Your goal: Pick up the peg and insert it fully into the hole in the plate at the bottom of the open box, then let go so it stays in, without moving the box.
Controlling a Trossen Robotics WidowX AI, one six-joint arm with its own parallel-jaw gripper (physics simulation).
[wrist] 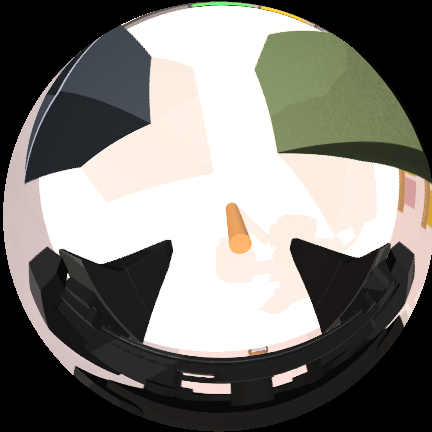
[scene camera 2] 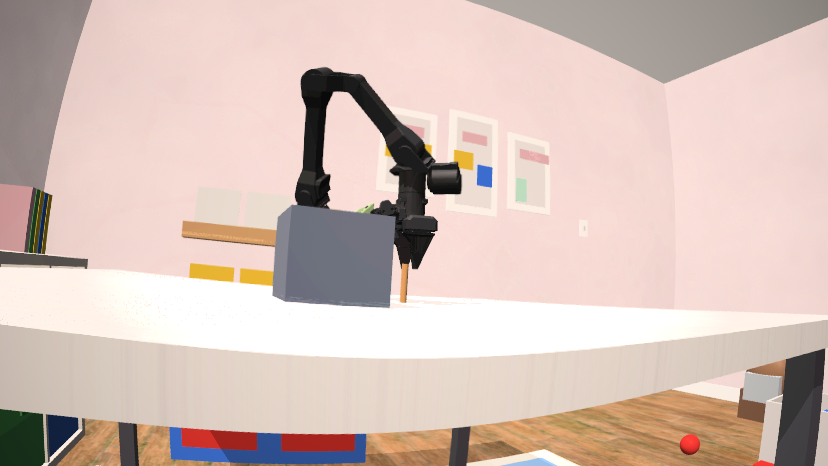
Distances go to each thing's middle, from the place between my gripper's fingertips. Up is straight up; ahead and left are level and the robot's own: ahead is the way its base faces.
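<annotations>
My gripper is 3 cm above the orange-brown peg [wrist: 239,241] and 1 cm to the left of it. Going by their middles, the peg is the nearest to my gripper of the things named here. As for the grey box [scene camera 2: 323,256], I find it 14 cm ahead of my hand and 22 cm to the right of it.
</annotations>
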